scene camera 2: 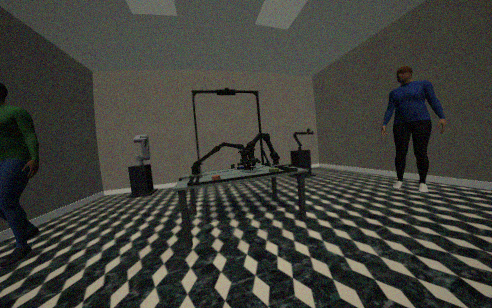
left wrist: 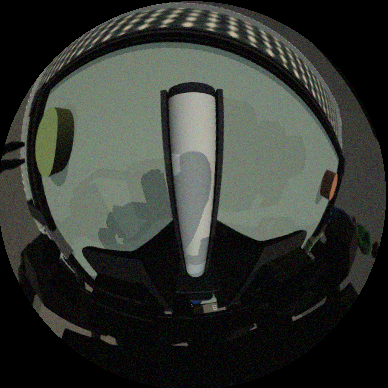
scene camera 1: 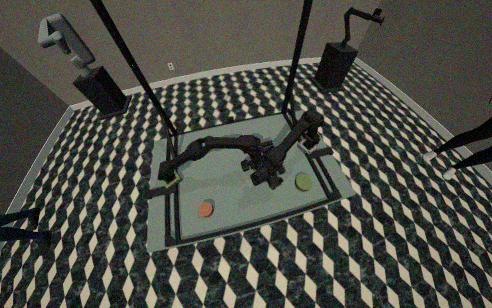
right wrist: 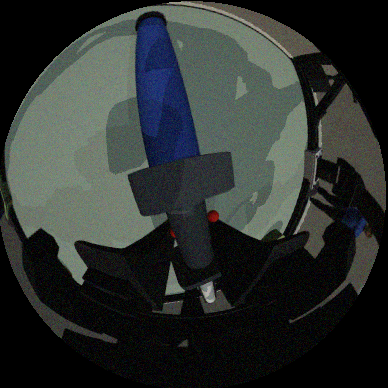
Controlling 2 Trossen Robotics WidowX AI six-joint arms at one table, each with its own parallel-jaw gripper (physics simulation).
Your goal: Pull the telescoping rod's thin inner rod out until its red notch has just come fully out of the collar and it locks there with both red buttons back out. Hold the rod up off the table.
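The telescoping rod is held between my grippers, above the table. In the right wrist view its blue grip point(right wrist: 162, 110), dark grey collar block point(right wrist: 182, 182) and narrower neck point(right wrist: 189, 235) show. One red button point(right wrist: 213, 216) stands out at the neck's right; the other button point(right wrist: 173, 233) is partly hidden. My right gripper point(right wrist: 191, 221) is shut on the neck at the buttons. A short white piece point(right wrist: 208, 292) shows beyond it. In the left wrist view my left gripper point(left wrist: 192, 219) is shut on the white inner rod point(left wrist: 192, 120), which has a black end. The red notch does not show.
An orange disc point(scene camera 1: 205, 209) point(scene camera 2: 215, 178) point(left wrist: 330, 185) and a green disc point(scene camera 1: 303, 182) point(scene camera 2: 274, 170) point(left wrist: 46, 142) lie on the table point(scene camera 1: 225, 220). In scene camera 1 both arms meet over the table's middle and hide the rod. Black frame posts rise behind.
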